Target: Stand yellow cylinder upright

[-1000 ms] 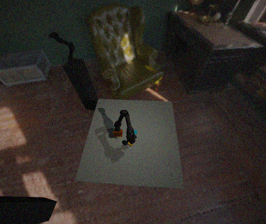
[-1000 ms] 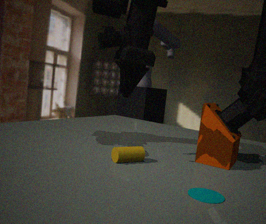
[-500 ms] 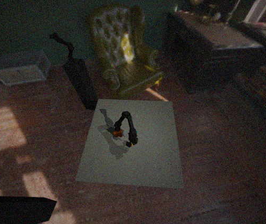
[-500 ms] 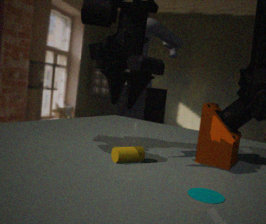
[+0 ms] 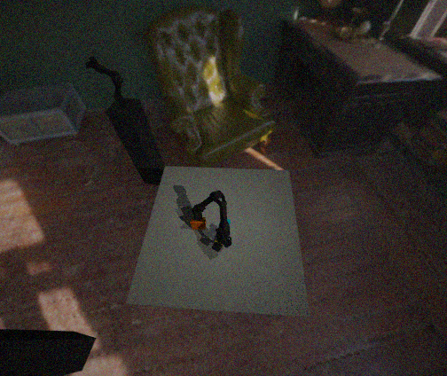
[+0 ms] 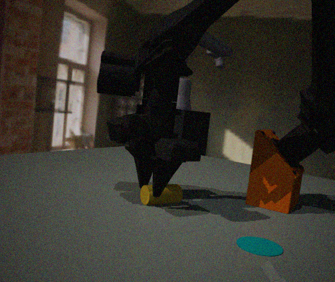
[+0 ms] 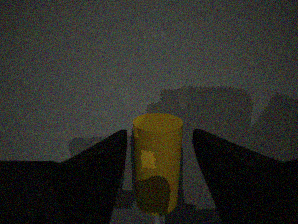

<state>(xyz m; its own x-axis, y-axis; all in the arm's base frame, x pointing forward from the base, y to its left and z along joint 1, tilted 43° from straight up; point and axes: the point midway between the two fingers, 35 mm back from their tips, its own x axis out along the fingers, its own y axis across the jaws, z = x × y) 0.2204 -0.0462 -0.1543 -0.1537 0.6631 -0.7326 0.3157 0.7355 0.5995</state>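
My gripper tip is 21 cm to the right of the cyan circle, 2 cm above it and 1 cm short of it. Round my gripper tip: yellow tall cylinder: 2 cm behind, 1 cm to the left.
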